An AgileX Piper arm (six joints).
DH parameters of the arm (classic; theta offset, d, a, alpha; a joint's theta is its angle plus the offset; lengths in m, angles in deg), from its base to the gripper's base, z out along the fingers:
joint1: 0 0.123 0 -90
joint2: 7.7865 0 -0.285 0
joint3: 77.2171 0 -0.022 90
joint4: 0 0.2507 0 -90
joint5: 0 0 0 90
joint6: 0 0.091 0 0
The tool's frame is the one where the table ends.
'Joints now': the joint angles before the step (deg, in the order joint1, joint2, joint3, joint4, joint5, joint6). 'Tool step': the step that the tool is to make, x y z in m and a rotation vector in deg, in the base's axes. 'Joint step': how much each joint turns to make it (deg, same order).
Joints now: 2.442, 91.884, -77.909, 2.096, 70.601, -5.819
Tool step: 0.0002, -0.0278, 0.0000, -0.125, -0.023, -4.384
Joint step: -5.051, -0.007, 0.009, -0.002, -0.001, -0.679
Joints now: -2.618, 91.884, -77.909, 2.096, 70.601, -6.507
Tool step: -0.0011, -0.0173, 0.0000, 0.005, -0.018, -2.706
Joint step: -3.176, -0.001, 0.003, 0.097, -0.002, -0.493
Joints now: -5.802, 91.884, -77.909, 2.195, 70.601, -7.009
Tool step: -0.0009, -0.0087, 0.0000, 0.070, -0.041, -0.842
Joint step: -1.652, 0.002, 0.001, 0.233, -0.003, -0.861
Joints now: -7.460, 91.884, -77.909, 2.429, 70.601, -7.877
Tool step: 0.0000, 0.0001, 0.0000, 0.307, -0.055, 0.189
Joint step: -0.085, -0.004, 0.011, 0.378, -0.006, -0.339
